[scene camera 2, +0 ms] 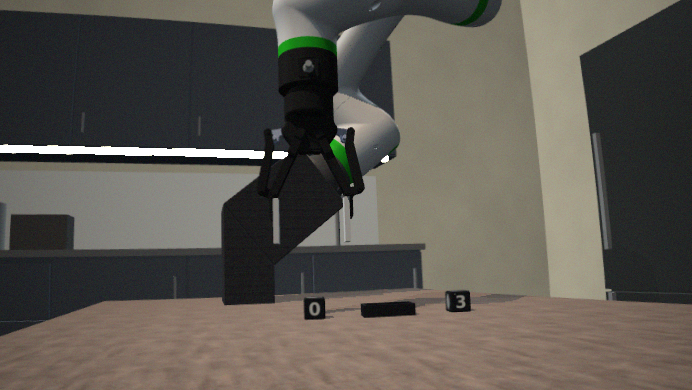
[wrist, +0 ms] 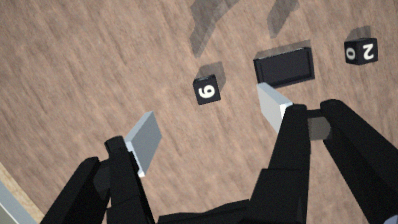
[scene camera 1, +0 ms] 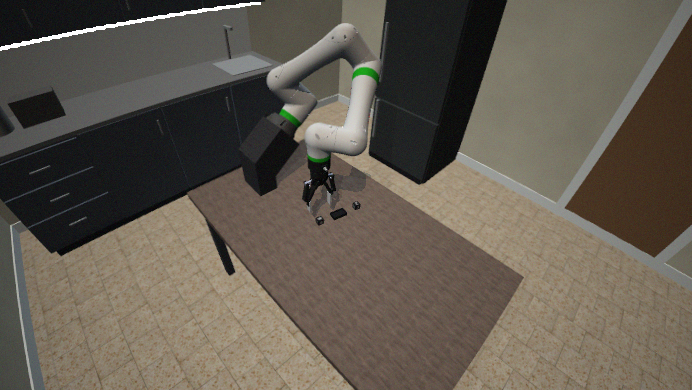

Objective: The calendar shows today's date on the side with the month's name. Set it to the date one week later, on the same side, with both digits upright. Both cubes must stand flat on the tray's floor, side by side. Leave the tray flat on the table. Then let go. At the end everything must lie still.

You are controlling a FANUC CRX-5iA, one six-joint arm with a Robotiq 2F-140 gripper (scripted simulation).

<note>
The pictures show: the gripper and a black tray.
The gripper is seen too in the wrist view.
</note>
